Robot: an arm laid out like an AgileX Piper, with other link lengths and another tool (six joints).
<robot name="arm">
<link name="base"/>
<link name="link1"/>
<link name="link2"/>
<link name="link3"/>
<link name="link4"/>
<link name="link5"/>
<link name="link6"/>
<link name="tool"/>
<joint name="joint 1" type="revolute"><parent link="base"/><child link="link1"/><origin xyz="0 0 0.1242"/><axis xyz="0 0 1"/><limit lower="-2.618" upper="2.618"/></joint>
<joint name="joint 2" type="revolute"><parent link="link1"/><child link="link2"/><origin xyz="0 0 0"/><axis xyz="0 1 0"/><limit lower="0" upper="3.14"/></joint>
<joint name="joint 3" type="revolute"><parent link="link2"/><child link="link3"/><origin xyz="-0.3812 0 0.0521"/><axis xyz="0 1 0"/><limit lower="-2.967" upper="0"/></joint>
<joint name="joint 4" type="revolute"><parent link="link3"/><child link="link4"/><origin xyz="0.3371 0 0.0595"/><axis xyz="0.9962 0 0.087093"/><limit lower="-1.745" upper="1.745"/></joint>
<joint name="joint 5" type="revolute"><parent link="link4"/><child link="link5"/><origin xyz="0 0 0"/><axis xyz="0 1 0"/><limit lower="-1.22" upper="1.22"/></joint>
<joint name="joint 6" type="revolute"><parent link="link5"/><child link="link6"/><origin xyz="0.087 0 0.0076"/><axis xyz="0.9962 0 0.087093"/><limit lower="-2.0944" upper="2.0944"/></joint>
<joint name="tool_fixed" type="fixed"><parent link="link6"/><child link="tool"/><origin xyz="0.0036 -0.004 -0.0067" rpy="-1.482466 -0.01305 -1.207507"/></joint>
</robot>
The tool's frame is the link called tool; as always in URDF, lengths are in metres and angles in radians.
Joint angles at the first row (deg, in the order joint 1, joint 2, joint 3, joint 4, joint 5, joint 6):
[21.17, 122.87, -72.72, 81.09, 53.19, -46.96]
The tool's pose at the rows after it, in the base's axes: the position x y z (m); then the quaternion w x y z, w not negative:
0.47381 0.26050 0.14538 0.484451 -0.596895 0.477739 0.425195
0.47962 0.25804 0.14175 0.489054 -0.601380 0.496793 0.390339
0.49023 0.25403 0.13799 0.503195 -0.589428 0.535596 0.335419
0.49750 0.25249 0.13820 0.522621 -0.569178 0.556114 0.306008
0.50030 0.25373 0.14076 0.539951 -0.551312 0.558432 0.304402
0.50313 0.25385 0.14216 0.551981 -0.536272 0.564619 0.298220
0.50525 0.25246 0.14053 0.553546 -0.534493 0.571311 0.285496
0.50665 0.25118 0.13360 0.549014 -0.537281 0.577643 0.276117
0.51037 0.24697 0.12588 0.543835 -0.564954 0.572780 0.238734
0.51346 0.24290 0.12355 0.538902 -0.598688 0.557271 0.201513
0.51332 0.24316 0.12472 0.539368 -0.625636 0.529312 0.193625
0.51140 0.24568 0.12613 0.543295 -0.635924 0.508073 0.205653
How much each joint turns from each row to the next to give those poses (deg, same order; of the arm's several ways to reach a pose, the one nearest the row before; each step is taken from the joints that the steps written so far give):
[0.00, 0.00, 0.00, 0.48, 0.55, -1.81]
[0.00, 0.00, 0.00, 0.00, -4.61, 0.00]
[0.00, 0.00, 0.00, 2.03, -7.61, 0.55]
[0.00, 0.00, 0.00, 4.17, -4.03, -1.24]
[0.00, 0.00, 0.00, 4.12, -0.20, -1.89]
[0.00, 0.00, 0.00, 3.08, -0.83, -1.12]
[0.00, 0.09, 0.00, 0.76, -1.61, -0.54]
[0.00, 0.60, 0.00, 0.00, -1.28, -0.43]
[0.00, 0.50, 0.00, 0.00, -3.60, -4.21]
[0.00, 0.00, 0.00, -0.12, -3.10, -5.09]
[0.00, -0.10, 0.00, 0.00, 0.61, -4.45]
[0.00, 0.00, 0.00, 0.00, 2.37, -1.95]

